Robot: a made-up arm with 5 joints.
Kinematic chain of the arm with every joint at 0, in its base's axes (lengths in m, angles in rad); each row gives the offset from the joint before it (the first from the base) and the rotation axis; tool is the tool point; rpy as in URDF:
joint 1: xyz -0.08 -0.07 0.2 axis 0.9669 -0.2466 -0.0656
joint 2: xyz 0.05 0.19 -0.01 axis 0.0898 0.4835 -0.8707
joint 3: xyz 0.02 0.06 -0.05 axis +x
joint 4: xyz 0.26 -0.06 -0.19 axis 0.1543 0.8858 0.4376
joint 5: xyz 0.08 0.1 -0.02 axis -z
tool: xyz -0.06 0.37 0.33 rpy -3.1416 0 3.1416
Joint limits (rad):
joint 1: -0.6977..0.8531
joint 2: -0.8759..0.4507
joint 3: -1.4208..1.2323
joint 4: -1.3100..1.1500
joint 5: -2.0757..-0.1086
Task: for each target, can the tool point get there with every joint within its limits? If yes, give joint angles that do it. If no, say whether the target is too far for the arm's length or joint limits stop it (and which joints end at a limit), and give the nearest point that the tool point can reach.
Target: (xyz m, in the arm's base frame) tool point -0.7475 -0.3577 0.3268
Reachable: no: joint limits stop it (at a limit: joint 1, joint 2, joint 3, joint 4) | nearest point -0.2518 -0.1667 0.0679 | short by 0.591 m
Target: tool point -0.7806 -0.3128 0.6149
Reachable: no: joint limits stop it (at a limit: joint 1, joint 2, joint 3) | nearest point -0.3023 0.0246 0.6409 | short by 0.586 m
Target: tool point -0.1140 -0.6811 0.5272
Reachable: no: joint limits stop it (at a limit: joint 1, joint 2, joint 3) | nearest point 0.1443 -0.2243 0.4601 | short by 0.529 m
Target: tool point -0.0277 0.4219 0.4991
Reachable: yes | joints 0.2794 -0.6579 -0.4221 0.8511 -0.8811
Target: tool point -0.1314 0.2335 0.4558
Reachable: yes | joints 0.3312 -0.4276 0.7651 -0.1616 -0.9005
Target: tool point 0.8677 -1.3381 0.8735
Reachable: no: too far | nearest point 0.3351 -0.2688 0.4947 | short by 1.253 m
